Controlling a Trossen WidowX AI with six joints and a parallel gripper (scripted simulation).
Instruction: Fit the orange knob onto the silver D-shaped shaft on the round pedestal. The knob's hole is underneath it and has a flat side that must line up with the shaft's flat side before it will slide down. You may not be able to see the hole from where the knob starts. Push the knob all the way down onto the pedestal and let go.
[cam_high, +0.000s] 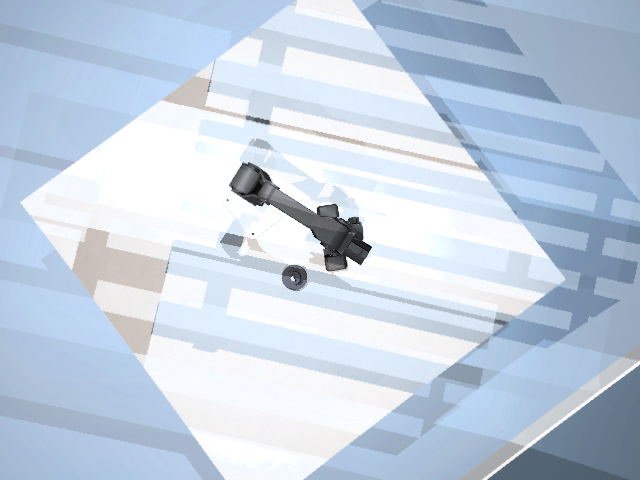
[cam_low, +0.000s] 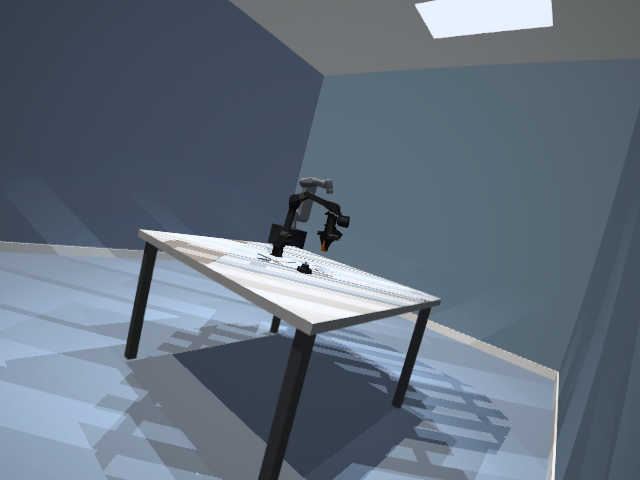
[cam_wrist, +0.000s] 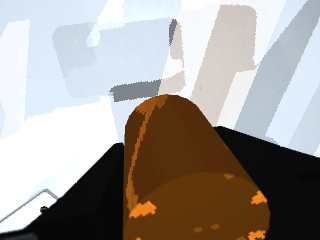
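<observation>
Right now my gripper tip is 170 mm to the left of the dark round pedestal, 100 mm above it and 40 mm short of it. From my gripper tip the other things lie so: orange knob 30 mm above.
</observation>
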